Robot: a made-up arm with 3 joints. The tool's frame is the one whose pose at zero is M. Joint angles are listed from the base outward.
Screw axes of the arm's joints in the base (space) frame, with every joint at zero. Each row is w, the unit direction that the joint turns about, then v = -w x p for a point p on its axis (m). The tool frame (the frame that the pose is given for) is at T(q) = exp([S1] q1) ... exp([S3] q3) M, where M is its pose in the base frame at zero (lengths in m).
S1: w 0 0 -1 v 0.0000 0.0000 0.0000
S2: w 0 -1 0 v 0.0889 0.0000 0.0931
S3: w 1 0 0 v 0.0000 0.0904 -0.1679
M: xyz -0.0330 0.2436 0.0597 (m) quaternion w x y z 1 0 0 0
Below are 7 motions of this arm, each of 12 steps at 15 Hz.
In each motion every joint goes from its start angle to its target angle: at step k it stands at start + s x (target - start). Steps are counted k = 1, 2, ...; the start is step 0. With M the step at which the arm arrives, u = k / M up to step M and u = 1 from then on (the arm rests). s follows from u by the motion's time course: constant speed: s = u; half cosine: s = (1 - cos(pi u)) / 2; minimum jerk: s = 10 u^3 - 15 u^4 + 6 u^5.
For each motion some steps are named. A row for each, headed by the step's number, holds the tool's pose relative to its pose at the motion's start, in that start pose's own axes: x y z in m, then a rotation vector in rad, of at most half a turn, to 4 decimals.
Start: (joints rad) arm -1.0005 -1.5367 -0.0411
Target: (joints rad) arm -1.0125 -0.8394 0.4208
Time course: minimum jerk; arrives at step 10
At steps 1, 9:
1: 0.0002 0.0001 0.0006 0.0039 -0.0060 -0.0002
9: -0.0165 0.0037 0.0710 0.4282 -0.6838 0.1346

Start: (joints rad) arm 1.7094 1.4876 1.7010
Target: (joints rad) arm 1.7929 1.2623 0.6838
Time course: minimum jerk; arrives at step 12
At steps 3, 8, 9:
3: 0.0019 -0.0069 -0.0088 -0.1139 -0.0026 -0.0232
8: 0.0077 -0.0732 -0.0487 -0.8666 0.0380 -0.1800
9: 0.0071 -0.0855 -0.0513 -0.9824 0.0537 -0.2037

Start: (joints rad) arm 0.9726 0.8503 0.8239
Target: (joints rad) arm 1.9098 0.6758 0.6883
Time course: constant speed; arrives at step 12
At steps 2, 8, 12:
2: 0.0265 -0.0172 -0.0293 -0.1385 -0.0561 -0.0931
8: 0.1059 -0.0987 -0.0866 -0.5338 -0.2291 -0.3930
12: 0.1511 -0.1701 -0.0948 -0.7785 -0.3506 -0.6092

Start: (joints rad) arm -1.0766 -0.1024 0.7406
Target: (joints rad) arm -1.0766 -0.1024 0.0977
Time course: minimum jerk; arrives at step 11
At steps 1, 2, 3, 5, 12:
1: 0.0000 -0.0001 -0.0003 -0.0042 0.0000 0.0000
2: 0.0000 -0.0009 -0.0022 -0.0289 0.0000 0.0000
3: 0.0000 -0.0028 -0.0062 -0.0829 0.0000 0.0000
5: 0.0000 -0.0108 -0.0189 -0.2670 0.0000 0.0000
12: 0.0000 -0.0335 -0.0393 -0.6429 0.0000 0.0000

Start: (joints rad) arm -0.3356 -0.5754 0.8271
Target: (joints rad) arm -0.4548 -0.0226 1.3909
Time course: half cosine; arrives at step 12
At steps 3, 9, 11, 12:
3: -0.0071 0.0038 0.0083 0.0736 -0.0408 0.0715
9: -0.0553 0.0090 0.0468 0.4377 -0.1436 0.4635
11: -0.0655 0.0070 0.0533 0.5043 -0.1446 0.5415
12: -0.0669 0.0067 0.0541 0.5131 -0.1443 0.5519

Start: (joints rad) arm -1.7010 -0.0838 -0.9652
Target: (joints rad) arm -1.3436 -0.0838 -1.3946
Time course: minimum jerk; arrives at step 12
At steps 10, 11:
10: 0.0536 -0.0199 -0.0216 -0.3812 0.3185 -0.1341
11: 0.0549 -0.0208 -0.0224 -0.3930 0.3296 -0.1362

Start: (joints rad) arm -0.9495 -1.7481 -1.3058
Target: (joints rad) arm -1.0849 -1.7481 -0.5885
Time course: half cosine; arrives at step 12
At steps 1, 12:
1: 0.0001 0.0006 0.0004 0.0100 0.0004 -0.0001
12: 0.0048 0.0210 0.0264 0.5840 0.0196 -0.0141

